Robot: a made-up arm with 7 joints. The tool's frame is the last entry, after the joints.
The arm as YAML. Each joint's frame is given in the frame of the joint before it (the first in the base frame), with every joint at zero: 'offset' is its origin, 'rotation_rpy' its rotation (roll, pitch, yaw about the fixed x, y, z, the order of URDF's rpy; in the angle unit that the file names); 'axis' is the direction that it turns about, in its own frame. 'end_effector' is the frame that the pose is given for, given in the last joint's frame.
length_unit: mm
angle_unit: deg
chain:
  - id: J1
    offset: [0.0, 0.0, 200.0]
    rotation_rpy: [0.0, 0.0, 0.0]
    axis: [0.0, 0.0, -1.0]
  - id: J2
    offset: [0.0, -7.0, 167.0]
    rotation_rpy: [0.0, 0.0, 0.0]
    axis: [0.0, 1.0, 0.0]
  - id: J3
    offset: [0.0, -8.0, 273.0]
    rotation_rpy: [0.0, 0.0, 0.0]
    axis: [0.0, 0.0, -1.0]
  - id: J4
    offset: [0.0, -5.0, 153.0]
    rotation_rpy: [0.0, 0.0, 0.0]
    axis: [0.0, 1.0, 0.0]
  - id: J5
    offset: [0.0, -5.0, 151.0]
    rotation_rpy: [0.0, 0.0, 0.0]
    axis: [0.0, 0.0, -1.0]
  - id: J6
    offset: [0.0, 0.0, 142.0]
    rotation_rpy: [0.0, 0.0, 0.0]
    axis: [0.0, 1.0, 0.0]
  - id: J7
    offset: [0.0, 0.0, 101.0]
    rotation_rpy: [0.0, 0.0, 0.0]
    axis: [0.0, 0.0, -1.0]
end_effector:
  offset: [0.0, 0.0, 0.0]
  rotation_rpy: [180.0, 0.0, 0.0]
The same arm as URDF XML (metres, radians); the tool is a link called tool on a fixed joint. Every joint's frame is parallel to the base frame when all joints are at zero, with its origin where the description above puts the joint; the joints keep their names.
<robot name="arm">
  <joint name="tool_fixed" type="fixed">
    <parent link="link7"/>
    <child link="tool"/>
    <origin xyz="0 0 0" rpy="3.1416 0 0"/>
  </joint>
  <joint name="J7" type="continuous">
    <parent link="link6"/>
    <child link="link7"/>
    <origin xyz="0 0 0.101"/>
    <axis xyz="0 0 -1"/>
  </joint>
  <joint name="J6" type="continuous">
    <parent link="link5"/>
    <child link="link6"/>
    <origin xyz="0 0 0.142"/>
    <axis xyz="0 1 0"/>
  </joint>
  <joint name="J5" type="continuous">
    <parent link="link4"/>
    <child link="link5"/>
    <origin xyz="0 -0.005 0.151"/>
    <axis xyz="0 0 -1"/>
  </joint>
  <joint name="J4" type="continuous">
    <parent link="link3"/>
    <child link="link4"/>
    <origin xyz="0 -0.005 0.153"/>
    <axis xyz="0 1 0"/>
  </joint>
  <joint name="J3" type="continuous">
    <parent link="link2"/>
    <child link="link3"/>
    <origin xyz="0 -0.008 0.273"/>
    <axis xyz="0 0 -1"/>
  </joint>
  <joint name="J2" type="continuous">
    <parent link="link1"/>
    <child link="link2"/>
    <origin xyz="0 -0.007 0.167"/>
    <axis xyz="0 1 0"/>
  </joint>
  <joint name="J1" type="continuous">
    <parent link="base_link"/>
    <child link="link1"/>
    <origin xyz="0 0 0.2"/>
    <axis xyz="0 0 -1"/>
  </joint>
  <link name="base_link"/>
  <link name="link1"/>
  <link name="link2"/>
  <link name="link3"/>
  <link name="link4"/>
  <link name="link5"/>
  <link name="link6"/>
  <link name="link7"/>
  <link name="tool"/>
</robot>

